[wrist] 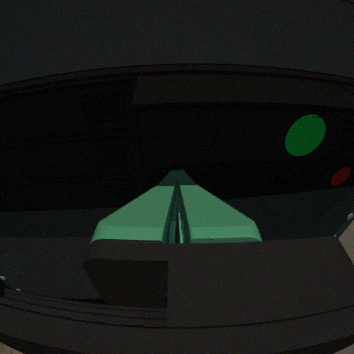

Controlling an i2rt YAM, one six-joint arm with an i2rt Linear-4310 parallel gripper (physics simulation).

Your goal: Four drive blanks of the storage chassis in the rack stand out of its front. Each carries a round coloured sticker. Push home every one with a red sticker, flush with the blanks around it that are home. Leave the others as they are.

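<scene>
My gripper (176,176) is shut and empty, its green fingertips together in front of the dark chassis front. A round green sticker (305,135) shows to the right of and above the fingertips, on a blank (235,127) that stands out; its top face shows as a lighter strip. A red sticker (340,176) shows smaller and lower, at the far right. No sticker shows at the fingertips, and what lies right behind them is hidden. It is too dark to tell whether the fingertips touch a blank.
The dark chassis face (60,150) with faint rows of blanks runs to the left. A dark grey surface (175,35) spans the top of the view, above the chassis front. Another dark grey surface (45,222) lies below the blanks. The dark gripper body (250,285) fills the lower part.
</scene>
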